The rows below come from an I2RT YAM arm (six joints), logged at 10 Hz.
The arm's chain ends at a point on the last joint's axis. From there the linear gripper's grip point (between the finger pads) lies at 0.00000 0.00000 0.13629 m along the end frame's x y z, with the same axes.
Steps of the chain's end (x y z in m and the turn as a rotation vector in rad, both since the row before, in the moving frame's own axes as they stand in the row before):
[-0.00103 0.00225 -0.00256 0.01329 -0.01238 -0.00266]
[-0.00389 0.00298 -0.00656 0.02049 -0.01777 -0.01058]
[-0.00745 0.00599 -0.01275 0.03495 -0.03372 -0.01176]
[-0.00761 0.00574 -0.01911 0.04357 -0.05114 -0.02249]
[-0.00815 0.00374 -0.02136 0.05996 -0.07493 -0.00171]
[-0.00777 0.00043 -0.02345 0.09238 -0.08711 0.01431]
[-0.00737 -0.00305 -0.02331 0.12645 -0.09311 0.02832]
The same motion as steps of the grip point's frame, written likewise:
[-0.00272 0.00044 -0.00258 0.01329 -0.01238 -0.00266]
[-0.00633 0.00020 -0.00661 0.02049 -0.01777 -0.01058]
[-0.01207 0.00126 -0.01291 0.03495 -0.03372 -0.01176]
[-0.01464 -0.00011 -0.01942 0.04357 -0.05114 -0.02249]
[-0.01835 -0.00441 -0.02199 0.05996 -0.07493 -0.00171]
[-0.01952 -0.01221 -0.02455 0.09238 -0.08711 0.01431]
[-0.01976 -0.02039 -0.02499 0.12645 -0.09311 0.02832]

